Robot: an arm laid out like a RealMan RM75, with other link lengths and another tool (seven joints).
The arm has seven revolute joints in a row. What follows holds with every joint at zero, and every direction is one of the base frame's. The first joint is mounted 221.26 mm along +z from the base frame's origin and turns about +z. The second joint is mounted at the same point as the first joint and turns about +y. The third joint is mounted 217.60 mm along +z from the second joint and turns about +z. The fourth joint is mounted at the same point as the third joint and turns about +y. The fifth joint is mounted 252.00 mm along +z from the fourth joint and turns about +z. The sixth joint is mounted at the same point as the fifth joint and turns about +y. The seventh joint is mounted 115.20 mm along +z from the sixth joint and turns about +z. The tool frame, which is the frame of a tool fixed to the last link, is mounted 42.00 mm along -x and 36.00 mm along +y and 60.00 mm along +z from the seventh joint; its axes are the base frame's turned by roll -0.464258, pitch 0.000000 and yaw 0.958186 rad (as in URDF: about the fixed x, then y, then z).
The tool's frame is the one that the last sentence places.
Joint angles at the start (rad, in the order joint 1, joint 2, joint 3, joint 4, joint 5, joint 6, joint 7):
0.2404, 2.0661, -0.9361, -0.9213, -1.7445, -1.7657, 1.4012
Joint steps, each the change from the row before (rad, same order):
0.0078, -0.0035, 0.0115, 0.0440, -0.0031, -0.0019, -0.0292
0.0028, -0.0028, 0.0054, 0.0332, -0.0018, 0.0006, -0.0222
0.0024, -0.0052, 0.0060, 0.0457, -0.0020, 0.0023, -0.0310
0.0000, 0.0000, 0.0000, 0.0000, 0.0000, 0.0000, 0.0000
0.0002, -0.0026, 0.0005, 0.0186, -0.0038, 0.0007, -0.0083
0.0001, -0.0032, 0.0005, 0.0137, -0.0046, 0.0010, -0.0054
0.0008, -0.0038, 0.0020, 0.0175, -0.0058, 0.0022, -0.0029
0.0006, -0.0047, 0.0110, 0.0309, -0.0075, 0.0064, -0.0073
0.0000, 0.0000, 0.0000, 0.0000, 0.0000, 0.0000, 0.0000
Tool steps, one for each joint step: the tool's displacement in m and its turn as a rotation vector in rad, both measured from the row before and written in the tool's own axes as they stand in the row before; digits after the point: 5 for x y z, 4 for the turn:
0.00373, -0.00438, -0.00255, -0.0091, -0.0073, 0.0034
0.00369, -0.00377, -0.00209, -0.0050, -0.0064, 0.0045
0.00538, -0.00522, -0.00328, -0.0045, -0.0094, 0.0060
0.00000, 0.00000, 0.00000, 0.0000, 0.0000, 0.0000
0.00275, -0.00247, -0.00139, 0.0004, -0.0026, 0.0090
0.00200, -0.00195, -0.00149, 0.0030, -0.0013, 0.0076
0.00195, -0.00246, -0.00183, 0.0040, -0.0048, 0.0121
0.00249, -0.00410, -0.00377, 0.0058, -0.0180, 0.0150
0.00000, 0.00000, 0.00000, 0.0000, 0.0000, 0.0000

